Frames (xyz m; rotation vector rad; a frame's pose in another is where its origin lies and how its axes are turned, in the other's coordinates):
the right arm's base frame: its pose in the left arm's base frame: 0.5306 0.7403 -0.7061 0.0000 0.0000 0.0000
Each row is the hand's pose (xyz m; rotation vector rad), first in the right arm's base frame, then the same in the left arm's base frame.
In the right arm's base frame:
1: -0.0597 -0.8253 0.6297 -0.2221 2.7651 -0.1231
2: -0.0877 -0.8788 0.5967 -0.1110 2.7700 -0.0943
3: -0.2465 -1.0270 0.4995 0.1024 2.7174 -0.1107
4: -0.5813 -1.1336 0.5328 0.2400 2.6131 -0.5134
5: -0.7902 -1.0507 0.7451 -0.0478 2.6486 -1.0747
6: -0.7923 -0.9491 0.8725 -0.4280 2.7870 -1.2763
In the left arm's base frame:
1: 0.4709 -0.0850 -0.0764 -0.2221 2.7651 -0.1231
2: 0.4429 -0.1385 -0.1094 -0.1110 2.7700 -0.0943
3: 0.2841 -0.2867 -0.2066 0.1024 2.7174 -0.1107
4: -0.0507 -0.3933 -0.1733 0.2400 2.6131 -0.5134
5: -0.2596 -0.3104 0.0390 -0.0478 2.6486 -1.0747
6: -0.2617 -0.2088 0.1664 -0.4280 2.7870 -1.2763

